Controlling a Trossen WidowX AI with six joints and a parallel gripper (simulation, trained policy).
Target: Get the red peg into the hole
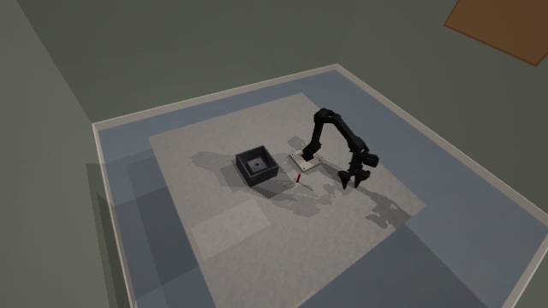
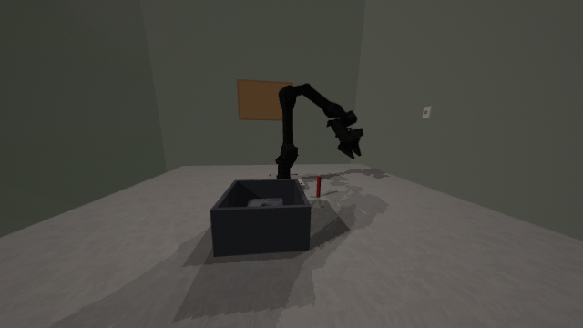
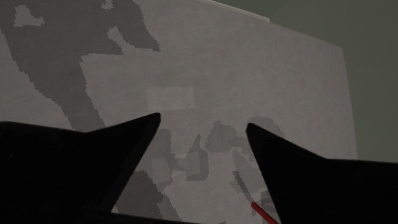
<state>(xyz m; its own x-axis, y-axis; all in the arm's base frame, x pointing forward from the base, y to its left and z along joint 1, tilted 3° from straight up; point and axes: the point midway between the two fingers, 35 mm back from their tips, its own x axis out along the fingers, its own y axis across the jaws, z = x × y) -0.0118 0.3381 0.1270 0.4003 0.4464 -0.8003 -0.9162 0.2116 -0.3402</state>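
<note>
Right now the red peg is 24 cm to the right of my gripper tip, 16 cm ahead of it and 8 cm below it. From my gripper tip the other things lie so: grey plate: 44 cm to the right, 34 cm ahead, 8 cm below; then dark box: 44 cm to the right, 34 cm ahead, 10 cm below.
</note>
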